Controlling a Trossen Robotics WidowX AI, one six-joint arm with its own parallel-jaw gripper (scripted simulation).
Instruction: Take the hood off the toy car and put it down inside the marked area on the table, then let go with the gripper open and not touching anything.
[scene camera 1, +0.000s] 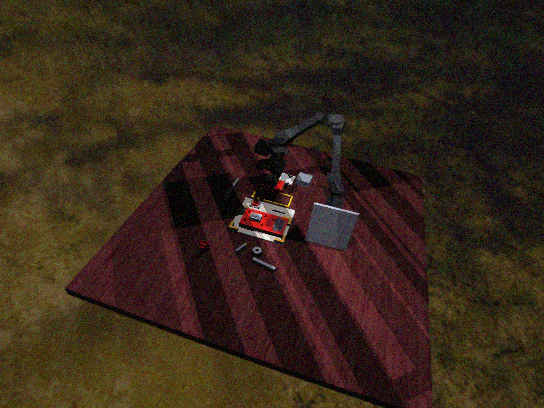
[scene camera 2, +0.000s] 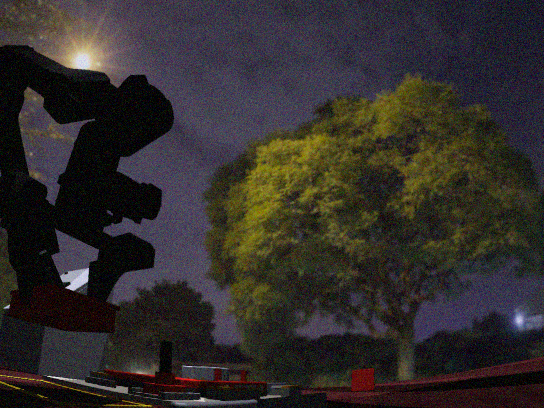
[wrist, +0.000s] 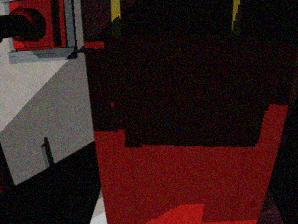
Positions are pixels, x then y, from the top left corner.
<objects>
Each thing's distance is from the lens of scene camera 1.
red toy car (scene camera 1: 270, 224): 1.50 m
</objects>
